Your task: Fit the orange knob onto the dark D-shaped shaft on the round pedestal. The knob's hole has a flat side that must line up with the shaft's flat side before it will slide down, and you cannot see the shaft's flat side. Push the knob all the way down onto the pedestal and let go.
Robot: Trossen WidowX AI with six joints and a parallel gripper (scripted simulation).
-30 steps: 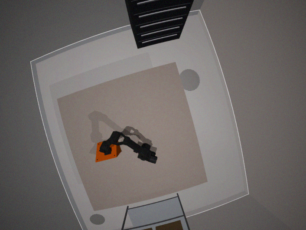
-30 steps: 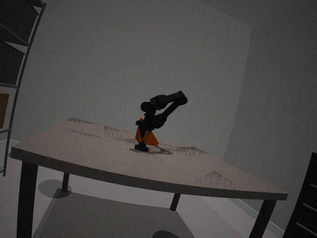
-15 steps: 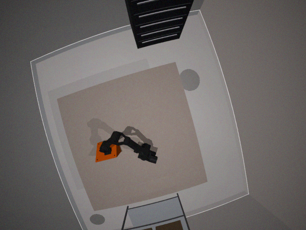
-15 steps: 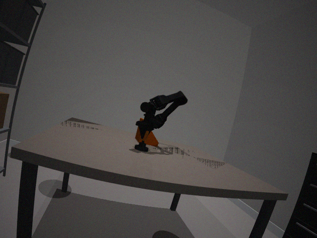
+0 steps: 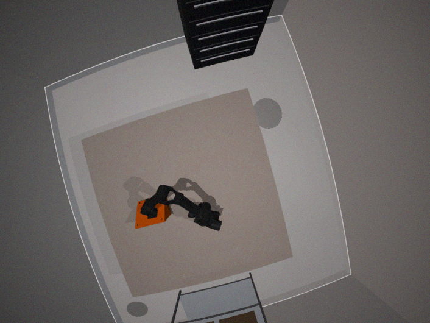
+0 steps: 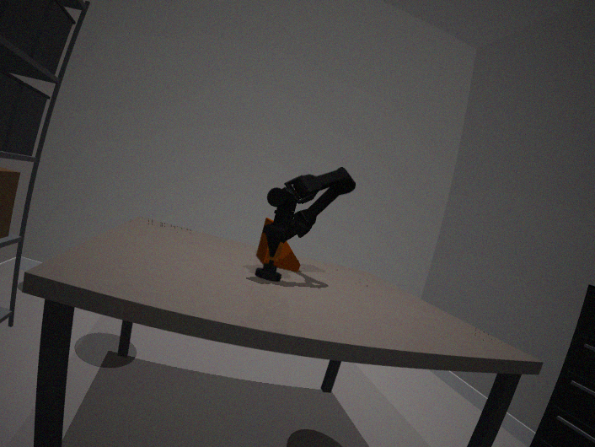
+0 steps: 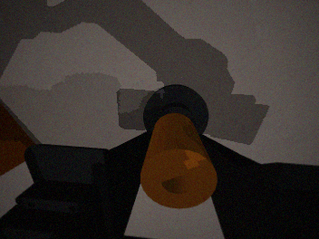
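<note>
My gripper tip is now 20 mm below the orange knob. The rest, counted from my gripper tip: round dark pedestal (40 mm below).
</note>
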